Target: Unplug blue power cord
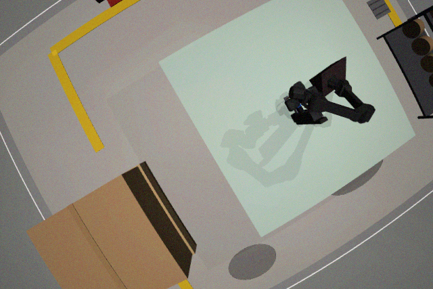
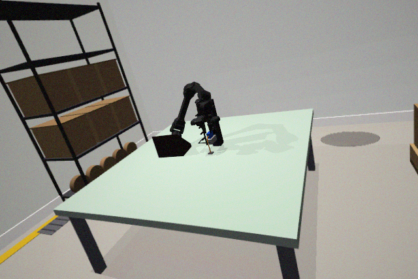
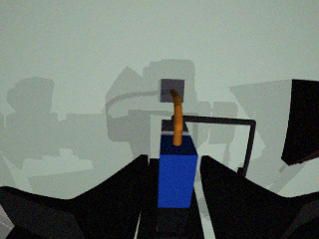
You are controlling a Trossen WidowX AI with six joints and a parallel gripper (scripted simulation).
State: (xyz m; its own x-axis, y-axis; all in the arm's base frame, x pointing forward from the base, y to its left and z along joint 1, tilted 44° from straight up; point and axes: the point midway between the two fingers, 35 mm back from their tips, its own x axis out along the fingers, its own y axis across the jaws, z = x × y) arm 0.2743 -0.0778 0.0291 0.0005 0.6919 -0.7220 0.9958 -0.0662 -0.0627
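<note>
The blue plug lies 4 cm to the left of my gripper tip and 1 cm below it.
</note>
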